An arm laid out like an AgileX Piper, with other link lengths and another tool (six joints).
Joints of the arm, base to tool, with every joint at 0 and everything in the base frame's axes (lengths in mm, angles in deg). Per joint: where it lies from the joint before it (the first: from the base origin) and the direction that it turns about. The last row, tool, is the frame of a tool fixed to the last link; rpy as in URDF.
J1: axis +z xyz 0 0 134.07
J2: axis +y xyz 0 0 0
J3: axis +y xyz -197.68 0 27.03
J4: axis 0.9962 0 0.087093 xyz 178.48 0 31.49
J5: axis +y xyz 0 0 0
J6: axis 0.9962 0 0.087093 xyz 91.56 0 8
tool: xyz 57.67 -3 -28.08 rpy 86.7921 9.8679 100.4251
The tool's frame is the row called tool.
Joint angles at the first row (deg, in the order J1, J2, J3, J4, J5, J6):
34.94, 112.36, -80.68, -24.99, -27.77, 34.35
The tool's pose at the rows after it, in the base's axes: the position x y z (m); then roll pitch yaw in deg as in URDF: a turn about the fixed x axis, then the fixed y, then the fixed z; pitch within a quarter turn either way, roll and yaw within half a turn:
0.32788 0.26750 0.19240 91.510 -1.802 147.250
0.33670 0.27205 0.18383 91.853 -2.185 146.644
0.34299 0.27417 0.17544 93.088 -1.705 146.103
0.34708 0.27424 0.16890 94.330 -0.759 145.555
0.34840 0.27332 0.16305 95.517 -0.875 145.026
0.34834 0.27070 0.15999 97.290 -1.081 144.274
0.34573 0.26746 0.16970 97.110 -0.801 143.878
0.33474 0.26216 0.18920 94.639 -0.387 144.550
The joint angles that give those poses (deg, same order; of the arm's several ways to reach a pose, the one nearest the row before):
34.94, 116.38, -83.97, -24.76, -27.77, 32.42
34.94, 119.92, -87.39, -23.82, -27.28, 31.89
34.94, 122.43, -89.90, -23.60, -26.04, 31.01
34.94, 123.93, -91.24, -23.02, -25.00, 29.33
34.94, 124.62, -91.50, -22.45, -24.11, 28.68
34.94, 124.36, -91.50, -22.47, -21.95, 28.68
34.94, 122.08, -90.57, -22.47, -20.78, 28.68
34.94, 116.79, -85.99, -22.47, -22.69, 28.78

